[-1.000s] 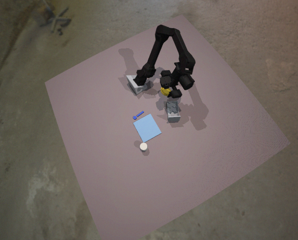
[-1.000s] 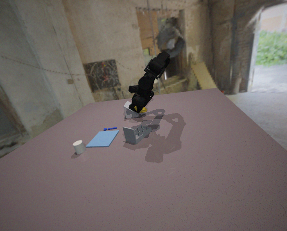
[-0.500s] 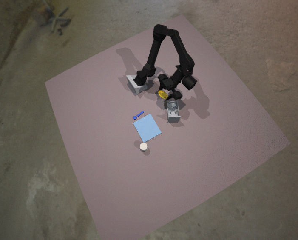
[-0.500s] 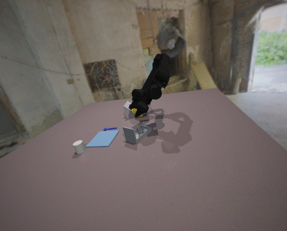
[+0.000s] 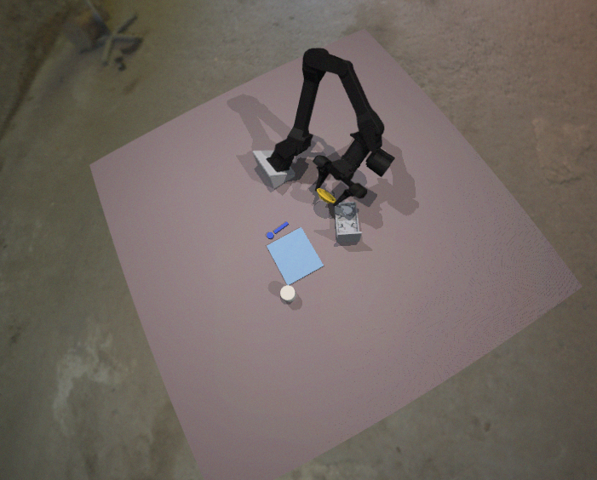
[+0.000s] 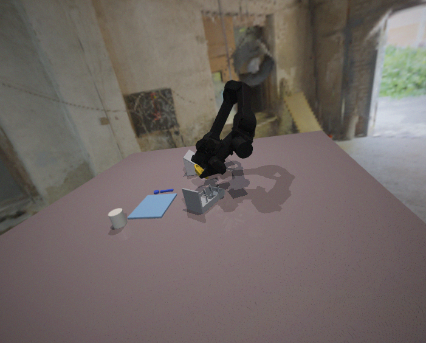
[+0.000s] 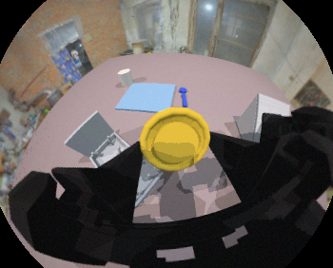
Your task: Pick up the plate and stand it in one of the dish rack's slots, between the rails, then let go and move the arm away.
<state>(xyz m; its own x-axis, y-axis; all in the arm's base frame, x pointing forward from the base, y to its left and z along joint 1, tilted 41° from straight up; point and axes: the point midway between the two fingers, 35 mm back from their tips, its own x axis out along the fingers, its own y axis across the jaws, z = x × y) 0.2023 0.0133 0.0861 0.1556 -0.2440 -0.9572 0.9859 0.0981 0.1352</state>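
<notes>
Now: the grey dish rack 90 mm ahead of my gripper tip, 20 mm to the left of it and 50 mm below it. Also, from my gripper tip: blue spoon 30 mm behind, 180 mm to the right, 70 mm below; yellow plate 10 mm to the left, 10 mm above; light blue mat 70 mm ahead, 180 mm to the right, 70 mm below.
</notes>
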